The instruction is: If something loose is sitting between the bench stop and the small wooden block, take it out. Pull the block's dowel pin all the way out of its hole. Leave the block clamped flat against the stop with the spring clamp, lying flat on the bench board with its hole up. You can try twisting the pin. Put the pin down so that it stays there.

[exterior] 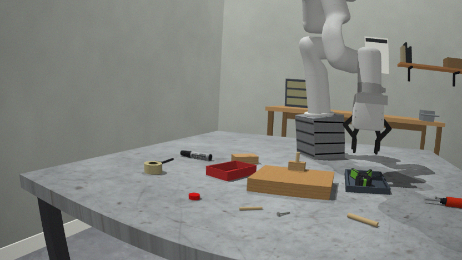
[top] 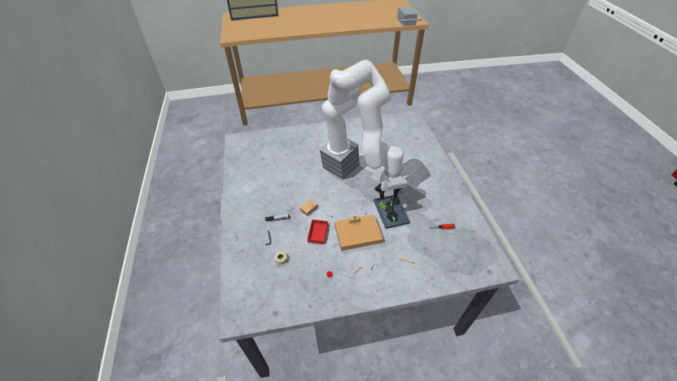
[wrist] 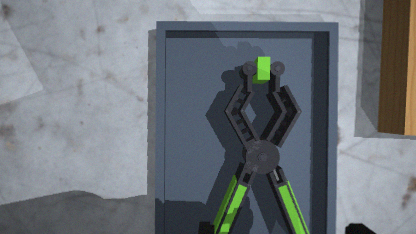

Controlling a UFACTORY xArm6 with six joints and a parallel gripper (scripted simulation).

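My gripper is now 9 cm above the dark tray, 3 cm short of it and 2 cm to the right of it. From my hand the other things lie so: bench board 17 cm to the right, 16 cm ahead, 7 cm below; then dowel pin 18 cm to the right, 10 cm ahead, 4 cm below; then wooden block 18 cm to the right, 10 cm ahead, 6 cm below.
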